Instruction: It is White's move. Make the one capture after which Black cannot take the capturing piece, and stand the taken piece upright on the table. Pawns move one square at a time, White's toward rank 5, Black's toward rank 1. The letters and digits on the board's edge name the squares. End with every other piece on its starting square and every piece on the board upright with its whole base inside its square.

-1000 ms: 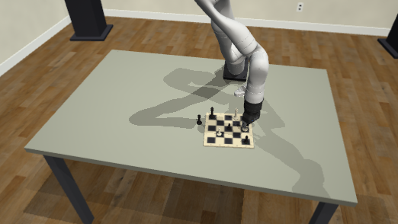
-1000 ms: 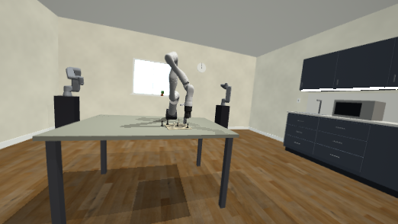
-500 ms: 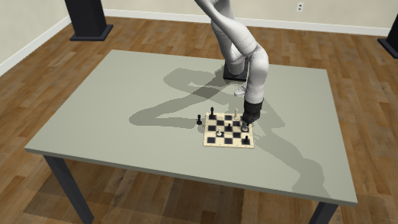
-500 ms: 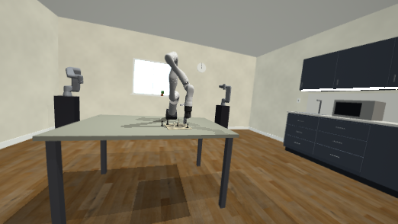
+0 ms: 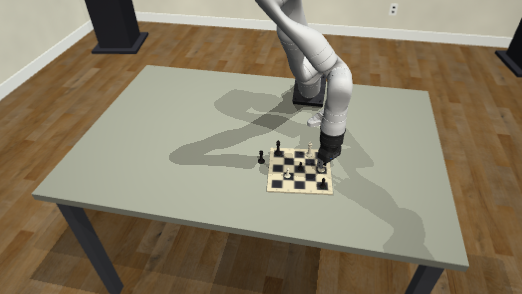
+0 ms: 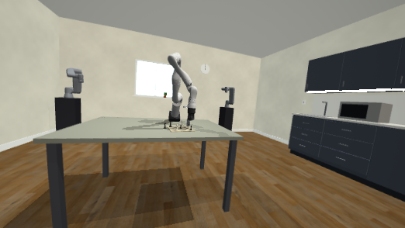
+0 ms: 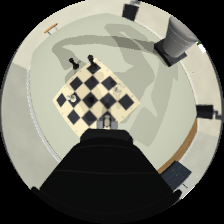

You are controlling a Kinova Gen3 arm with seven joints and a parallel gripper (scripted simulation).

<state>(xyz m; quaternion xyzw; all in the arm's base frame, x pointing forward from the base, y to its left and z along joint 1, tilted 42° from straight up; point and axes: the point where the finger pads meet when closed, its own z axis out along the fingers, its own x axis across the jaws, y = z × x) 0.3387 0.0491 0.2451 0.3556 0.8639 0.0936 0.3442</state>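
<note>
Now: the chessboard 8 cm to the right of my hand and 4 cm below it.
</note>
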